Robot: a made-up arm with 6 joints.
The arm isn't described. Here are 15 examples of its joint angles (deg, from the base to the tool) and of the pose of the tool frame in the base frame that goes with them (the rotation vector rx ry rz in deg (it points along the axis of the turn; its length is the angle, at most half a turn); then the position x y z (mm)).
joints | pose
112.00 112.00 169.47 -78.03 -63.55 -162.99 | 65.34 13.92 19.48 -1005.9 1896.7 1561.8
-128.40 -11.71 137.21 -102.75 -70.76 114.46 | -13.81 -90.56 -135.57 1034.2 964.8 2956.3
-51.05 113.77 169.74 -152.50 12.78 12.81 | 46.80 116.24 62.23 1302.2 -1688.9 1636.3
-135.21 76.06 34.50 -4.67 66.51 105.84 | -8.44 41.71 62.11 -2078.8 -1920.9 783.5
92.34 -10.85 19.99 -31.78 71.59 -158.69 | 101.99 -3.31 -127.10 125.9 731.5 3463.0
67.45 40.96 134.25 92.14 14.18 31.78 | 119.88 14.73 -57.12 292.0 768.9 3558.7
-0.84 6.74 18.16 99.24 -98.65 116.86 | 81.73 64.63 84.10 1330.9 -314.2 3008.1
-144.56 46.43 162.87 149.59 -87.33 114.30 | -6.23 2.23 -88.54 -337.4 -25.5 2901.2
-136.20 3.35 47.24 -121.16 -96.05 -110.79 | -24.00 -142.19 -104.81 -464.7 -720.8 3571.9
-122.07 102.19 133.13 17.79 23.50 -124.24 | 121.36 68.30 -13.74 -1460.6 -2217.4 1625.4
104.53 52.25 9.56 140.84 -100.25 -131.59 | 26.04 107.21 -52.37 -458.7 2442.6 1453.7
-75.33 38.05 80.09 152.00 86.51 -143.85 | -33.79 -90.53 89.29 563.9 -1829.0 2995.2
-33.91 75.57 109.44 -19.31 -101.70 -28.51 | -8.86 -104.47 36.21 2139.3 -1386.4 1935.9
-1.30 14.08 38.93 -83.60 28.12 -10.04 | 63.83 150.85 42.32 1652.7 -160.9 3248.8
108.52 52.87 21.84 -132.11 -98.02 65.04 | -160.67 44.28 39.87 -993.4 2324.0 1631.8
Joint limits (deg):
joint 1: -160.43..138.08
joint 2: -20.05..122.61
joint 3: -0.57..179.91
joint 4: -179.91..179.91
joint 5: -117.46..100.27
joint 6: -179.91..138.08
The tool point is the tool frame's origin. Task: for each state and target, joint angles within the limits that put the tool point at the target. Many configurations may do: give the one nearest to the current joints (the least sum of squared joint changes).
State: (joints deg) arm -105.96 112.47 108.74 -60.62 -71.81 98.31
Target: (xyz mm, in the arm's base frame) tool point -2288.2 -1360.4 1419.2
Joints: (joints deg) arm -153.09 98.74 130.10 -61.26 -77.14 98.21
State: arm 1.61 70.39 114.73 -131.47 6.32 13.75
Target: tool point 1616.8 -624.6 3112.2
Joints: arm -20.12 62.12 132.92 -131.31 7.65 13.64
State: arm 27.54 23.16 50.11 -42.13 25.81 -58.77
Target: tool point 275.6 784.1 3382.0
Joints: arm 74.48 -15.67 14.11 -42.13 14.40 -58.23
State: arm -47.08 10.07 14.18 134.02 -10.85 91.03
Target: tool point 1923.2 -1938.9 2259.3
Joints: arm -43.48 53.65 57.47 136.73 -11.80 91.59
